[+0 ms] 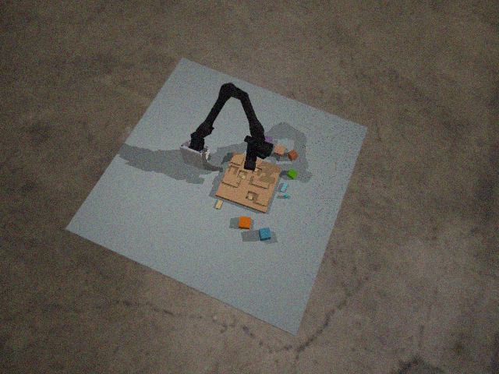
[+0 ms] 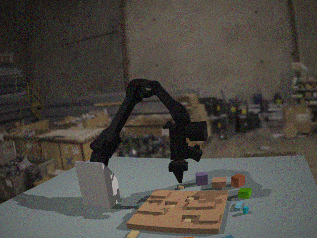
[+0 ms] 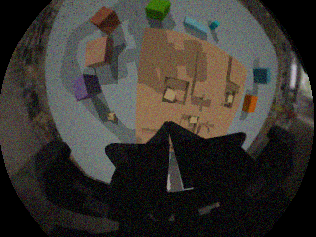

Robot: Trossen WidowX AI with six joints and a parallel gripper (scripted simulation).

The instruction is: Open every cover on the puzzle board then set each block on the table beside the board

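Now: the tan puzzle board 30 mm ahead of my gripper tip, 80 mm to the right of it and 60 mm below it. Also, from my gripper tip: purple block (30 mm ahead, 200 mm to the left, 60 mm below); peach block (110 mm ahead, 170 mm to the left, 70 mm below); light blue bar (230 mm ahead, 40 mm to the right, 80 mm below).
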